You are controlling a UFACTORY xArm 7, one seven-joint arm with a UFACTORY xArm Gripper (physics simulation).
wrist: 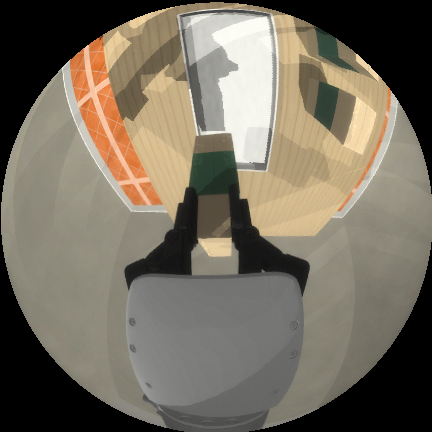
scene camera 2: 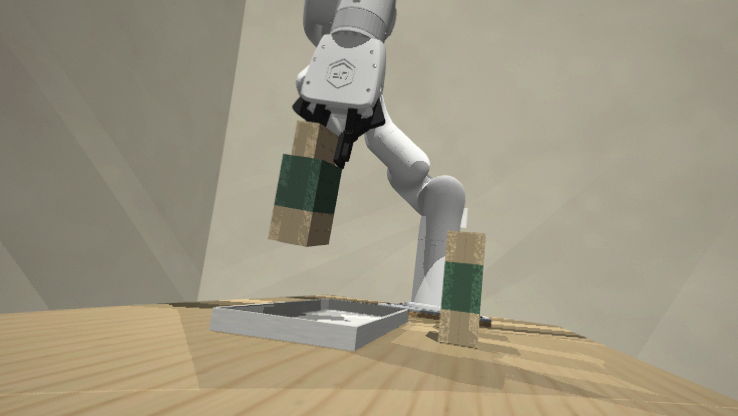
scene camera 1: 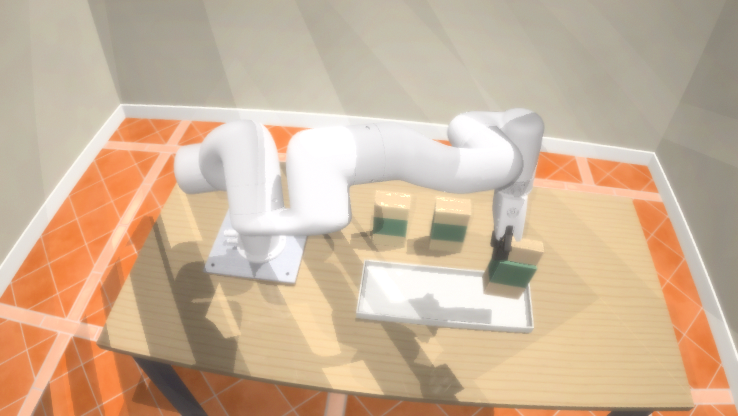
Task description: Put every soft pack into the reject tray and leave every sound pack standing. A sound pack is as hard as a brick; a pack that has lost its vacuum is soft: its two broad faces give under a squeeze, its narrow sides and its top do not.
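Seen in the pictures: gripper, fingertip midpoint: (wrist: 212,196) (scene camera 1: 498,252); arm's base at its link origin: (scene camera 2: 431,309) (scene camera 1: 261,243).
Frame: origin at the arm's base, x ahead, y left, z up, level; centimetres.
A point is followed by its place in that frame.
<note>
My gripper (scene camera 1: 503,250) {y -20.2, x 50.8, z 19.6 cm} (scene camera 2: 324,148) {y -20.2, x 50.8, z 19.6 cm} (wrist: 212,196) {y -20.2, x 50.8, z 19.6 cm} is shut on a beige pack with a green band (scene camera 1: 511,274) {y -23.3, x 53.6, z 16.4 cm} (scene camera 2: 302,183) {y -21.2, x 58.5, z 15.2 cm} (wrist: 215,172) {y -20.1, x 50.6, z 16.7 cm}. Its fingers press the two broad faces near the top, where the pack looks narrower than at the band. The pack hangs slightly tilted in the air, above the right end of the white reject tray (scene camera 1: 377,304) {y -17.9, x 27.8, z -1.0 cm} (scene camera 2: 281,326) {y -20.2, x 63.6, z 0.0 cm} (wrist: 247,100) {y -15.0, x 47.7, z -1.0 cm} in scene camera 1. Two like packs stand upright behind the tray: a left pack (scene camera 1: 391,221) {y -0.6, x 31.8, z 7.9 cm} (wrist: 326,42) and a middle pack (scene camera 1: 449,224) {y -2.6, x 45.3, z 8.6 cm} (scene camera 2: 461,289) {y -1.2, x 50.0, z 5.5 cm} (wrist: 326,107) {y -2.9, x 46.2, z 6.5 cm}.
The wooden table (scene camera 1: 594,341) {y -31.6, x 77.6, z -1.3 cm} (scene camera 2: 129,361) {y -26.2, x 78.8, z -1.3 cm} carries the tray, the two standing packs and the robot's base plate (scene camera 1: 253,273) {y -9.3, x -1.1, z 0.1 cm} at the left. The arm spans above the table behind the tray. The tray has low raised walls, and shadows fall inside it.
</note>
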